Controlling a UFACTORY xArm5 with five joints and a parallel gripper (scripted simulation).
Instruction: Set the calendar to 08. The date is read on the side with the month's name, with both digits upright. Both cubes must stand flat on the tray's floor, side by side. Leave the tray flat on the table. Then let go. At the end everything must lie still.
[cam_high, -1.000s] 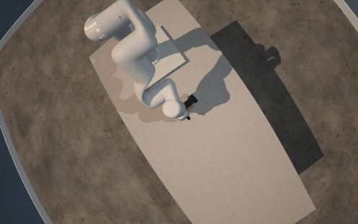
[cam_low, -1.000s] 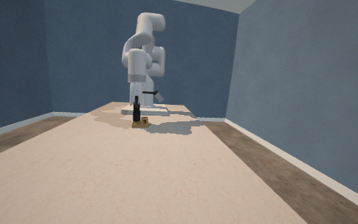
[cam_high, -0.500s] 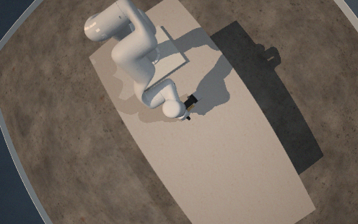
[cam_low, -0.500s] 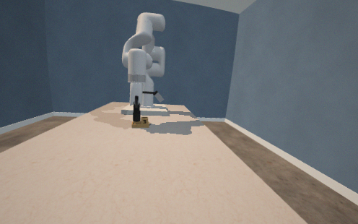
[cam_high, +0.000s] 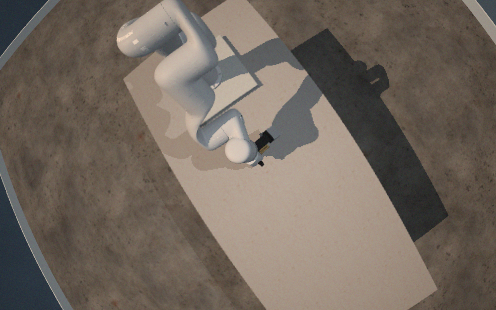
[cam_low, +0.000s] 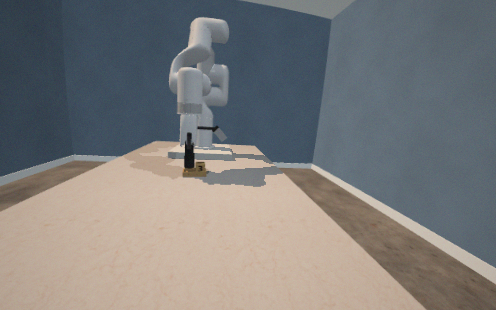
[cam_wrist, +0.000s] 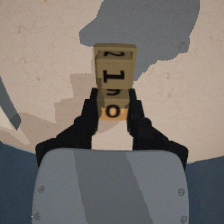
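My gripper is now 4 cm above the wooden calendar tray and 2 cm to the right of it.
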